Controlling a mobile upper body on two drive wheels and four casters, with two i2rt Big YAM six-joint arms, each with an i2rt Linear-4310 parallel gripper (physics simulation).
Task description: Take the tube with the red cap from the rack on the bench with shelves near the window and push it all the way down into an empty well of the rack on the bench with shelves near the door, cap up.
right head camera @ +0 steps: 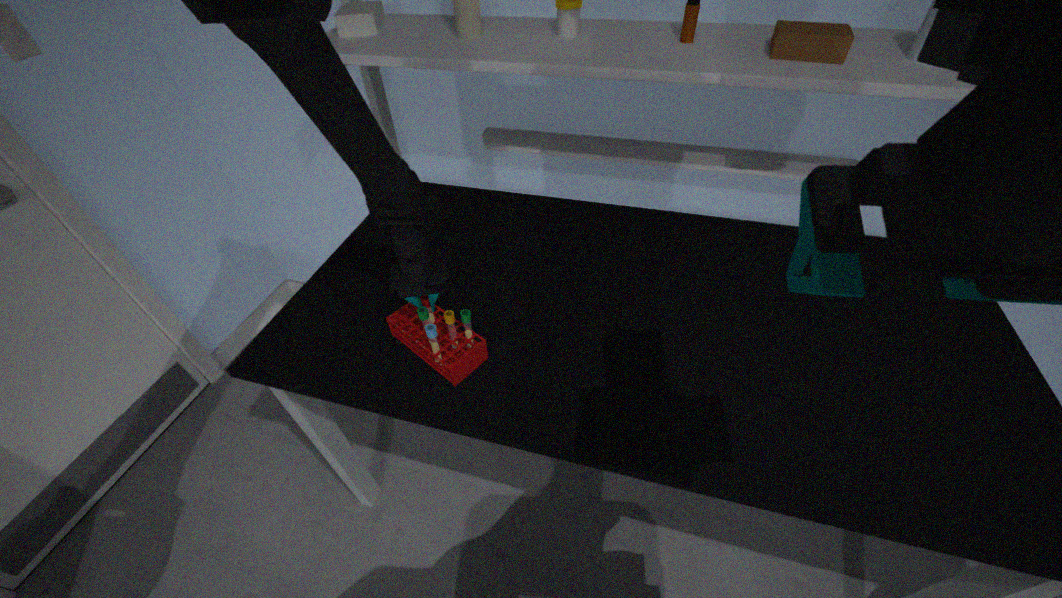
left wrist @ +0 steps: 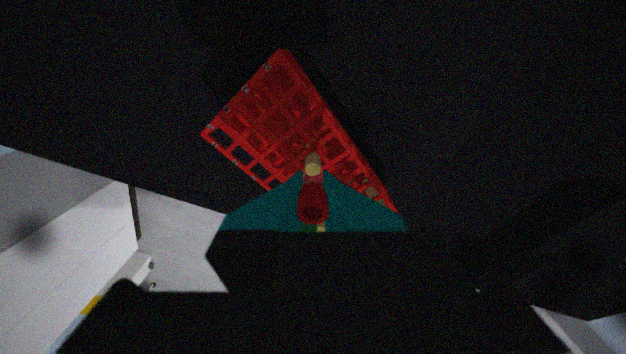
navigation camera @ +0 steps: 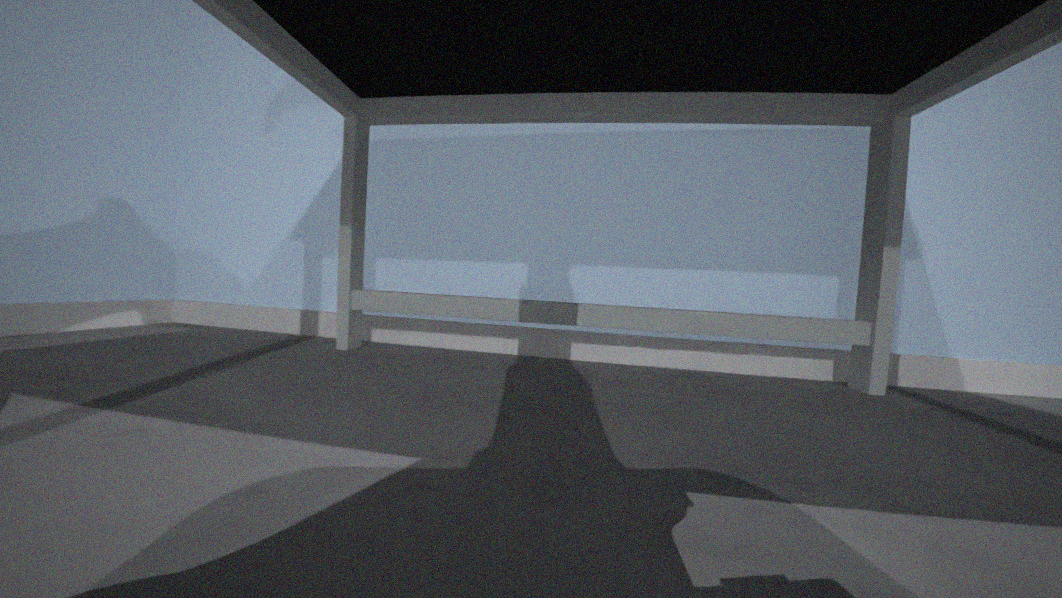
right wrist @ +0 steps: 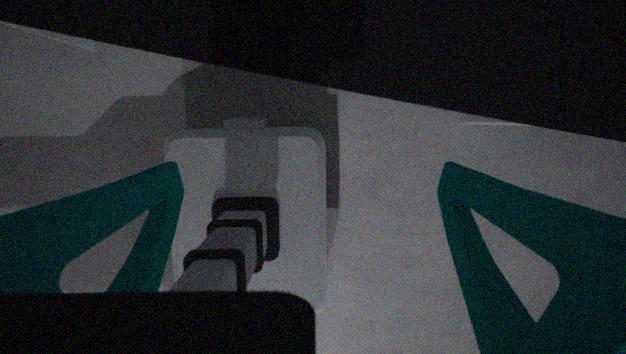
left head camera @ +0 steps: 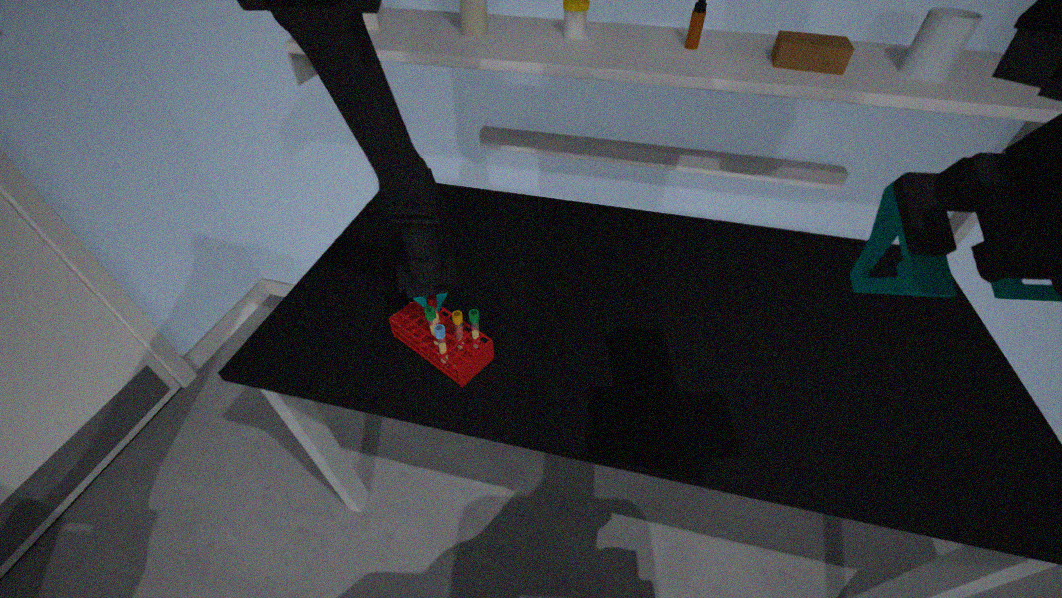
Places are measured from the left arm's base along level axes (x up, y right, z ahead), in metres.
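Where they show: left gripper, fingertip midpoint: [right head camera: 428, 310] [left wrist: 312, 177] [left head camera: 434, 310]; right gripper, fingertip midpoint: [right head camera: 867, 285] [right wrist: 310, 176] [left head camera: 923, 285].
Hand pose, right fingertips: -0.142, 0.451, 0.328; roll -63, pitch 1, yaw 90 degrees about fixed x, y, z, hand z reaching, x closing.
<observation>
Each offset is from my right fingertips to the top centre of the thing, as dx, dy, dz. "spot": to the spot under its first point. Level surfaces: height alone.
The red-capped tube {-0.386, -0.463, +0.364} [left head camera: 431, 302] [right head camera: 425, 301] [left wrist: 313, 202] is upright, cap up, between the teal fingers of my left gripper [left head camera: 431, 300] [right head camera: 422, 300] [left wrist: 312, 177], which is shut on it. It is at the far-left part of the red rack [left head camera: 477, 364] [right head camera: 469, 364] [left wrist: 284, 56] on the dark bench top {dx -0.505} [left head camera: 668, 297] [right head camera: 631, 282]. Its lower end shows over the rack's openings in the left wrist view; whether it is inside a well I cannot tell. My right gripper [right wrist: 310, 176] is open and empty, raised over the right side of the bench in the head views.
The rack also holds a blue-capped tube {-0.386, -0.437, +0.289} [left head camera: 439, 331], a yellow-capped tube {-0.386, -0.410, +0.324} [left head camera: 457, 317] and two green-capped tubes, one {spot: -0.387, -0.377, +0.321} [left head camera: 474, 315] at the right and one {-0.386, -0.460, +0.332} [left head camera: 430, 314] close to the left fingers. A wall shelf {dx -0.049} [left head camera: 631, 70] bears bottles and a brown box {spot: -0.021, +0.182, +0.593} [left head camera: 811, 53]. A pale door panel [left head camera: 66, 356] is at the left.
</observation>
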